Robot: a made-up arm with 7 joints.
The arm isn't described. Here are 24 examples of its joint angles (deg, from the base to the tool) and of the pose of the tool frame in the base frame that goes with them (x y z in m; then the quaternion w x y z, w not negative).
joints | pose
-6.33 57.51 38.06 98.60 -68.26 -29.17 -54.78 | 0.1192 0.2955 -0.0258 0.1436 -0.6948 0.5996 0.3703
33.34 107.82 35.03 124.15 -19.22 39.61 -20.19 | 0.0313 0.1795 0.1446 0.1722 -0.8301 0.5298 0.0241
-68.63 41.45 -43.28 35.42 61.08 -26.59 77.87 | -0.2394 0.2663 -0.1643 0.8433 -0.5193 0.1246 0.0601
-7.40 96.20 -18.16 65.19 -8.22 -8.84 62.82 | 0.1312 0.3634 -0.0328 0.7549 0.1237 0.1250 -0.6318
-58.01 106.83 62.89 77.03 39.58 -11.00 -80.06 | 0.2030 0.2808 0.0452 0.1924 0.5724 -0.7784 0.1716
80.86 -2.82 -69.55 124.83 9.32 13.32 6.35 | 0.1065 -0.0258 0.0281 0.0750 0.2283 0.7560 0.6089
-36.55 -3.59 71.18 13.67 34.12 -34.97 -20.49 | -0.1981 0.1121 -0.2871 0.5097 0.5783 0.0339 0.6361
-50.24 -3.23 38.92 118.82 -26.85 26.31 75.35 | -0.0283 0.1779 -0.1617 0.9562 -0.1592 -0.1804 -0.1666
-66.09 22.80 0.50 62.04 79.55 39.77 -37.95 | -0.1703 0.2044 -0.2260 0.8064 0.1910 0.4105 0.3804
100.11 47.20 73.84 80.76 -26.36 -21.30 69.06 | 0.0334 0.3614 0.0494 0.0960 0.5346 -0.8337 0.1000
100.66 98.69 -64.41 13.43 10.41 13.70 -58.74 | -0.0227 0.4473 0.0116 0.2512 0.8813 -0.0392 0.3983
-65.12 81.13 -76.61 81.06 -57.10 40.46 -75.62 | -0.1500 0.2933 -0.1088 0.2206 0.0519 -0.4093 -0.8838
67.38 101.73 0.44 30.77 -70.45 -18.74 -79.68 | -0.0317 0.4217 0.0996 0.1846 -0.9654 0.1490 0.1083
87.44 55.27 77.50 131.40 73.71 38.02 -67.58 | -0.0398 0.2403 0.0271 0.3399 0.1124 0.7565 -0.5473
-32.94 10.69 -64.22 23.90 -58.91 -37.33 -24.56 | -0.1634 0.1060 -0.3026 0.5504 -0.3677 -0.2967 -0.6884
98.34 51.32 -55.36 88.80 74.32 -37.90 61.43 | 0.2092 0.1743 0.1202 0.0746 0.2094 0.7494 0.6236
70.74 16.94 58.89 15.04 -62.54 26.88 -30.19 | 0.3100 0.2331 -0.0862 0.7892 0.4211 -0.3561 0.2701
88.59 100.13 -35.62 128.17 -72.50 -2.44 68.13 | 0.0552 0.2095 0.0982 0.2980 0.8596 0.0867 -0.4059
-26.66 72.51 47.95 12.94 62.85 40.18 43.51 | -0.0149 0.4384 -0.0817 0.7455 -0.0286 -0.4401 0.4997
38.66 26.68 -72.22 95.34 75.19 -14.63 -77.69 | 0.1796 0.0485 -0.1486 0.8223 -0.0016 -0.5181 0.2354
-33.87 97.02 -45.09 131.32 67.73 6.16 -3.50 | 0.0291 0.2014 -0.1049 0.9287 -0.2436 -0.0926 -0.2639
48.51 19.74 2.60 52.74 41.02 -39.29 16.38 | 0.2851 0.2024 -0.0868 0.2764 -0.0620 -0.9514 0.1208
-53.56 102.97 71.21 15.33 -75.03 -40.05 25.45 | 0.1009 0.4275 0.0580 0.6212 0.4213 0.2059 -0.6279
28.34 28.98 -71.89 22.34 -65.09 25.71 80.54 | 0.1703 0.2145 -0.2769 0.5878 0.1492 0.5388 -0.5848
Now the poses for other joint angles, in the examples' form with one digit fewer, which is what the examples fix.
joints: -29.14 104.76 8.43 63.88 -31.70 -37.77 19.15
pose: 0.163 0.349 0.009 0.406 0.304 -0.052 -0.860
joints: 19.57 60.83 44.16 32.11 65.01 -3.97 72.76
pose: 0.093 0.413 -0.083 0.392 -0.086 -0.916 0.027
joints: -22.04 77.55 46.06 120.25 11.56 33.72 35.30
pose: 0.113 0.234 0.029 0.659 0.320 -0.505 -0.456
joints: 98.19 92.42 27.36 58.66 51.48 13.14 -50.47
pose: -0.089 0.373 0.107 0.174 -0.143 0.662 -0.715
